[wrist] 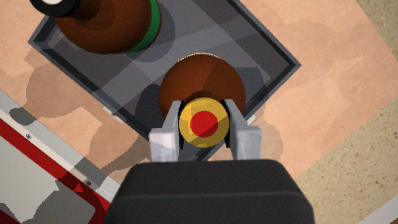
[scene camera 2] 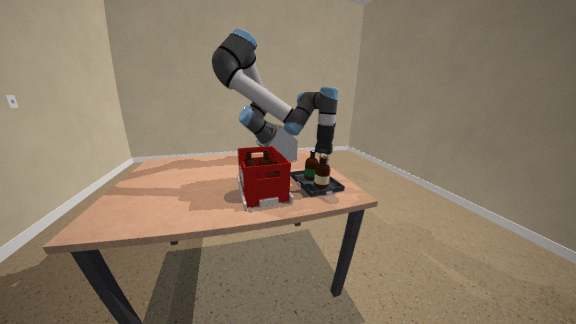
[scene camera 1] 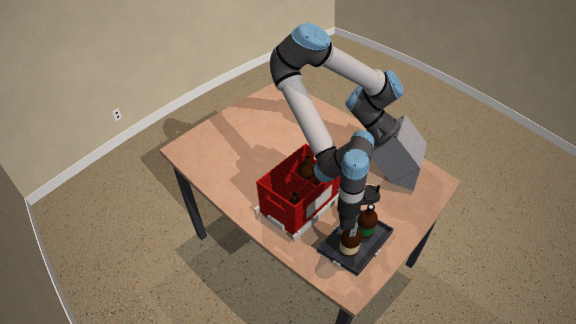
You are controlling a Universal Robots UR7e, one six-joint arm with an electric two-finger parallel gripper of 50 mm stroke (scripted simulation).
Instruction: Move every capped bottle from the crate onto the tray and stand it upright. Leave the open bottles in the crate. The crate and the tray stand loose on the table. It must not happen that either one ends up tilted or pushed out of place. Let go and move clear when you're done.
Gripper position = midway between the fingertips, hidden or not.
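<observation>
My gripper [wrist: 203,114], visible. Red crate [scene camera 1: 279,183], [scene camera 2: 257,186]. Dark tray [scene camera 1: 366,252], [wrist: 128,84].
</observation>
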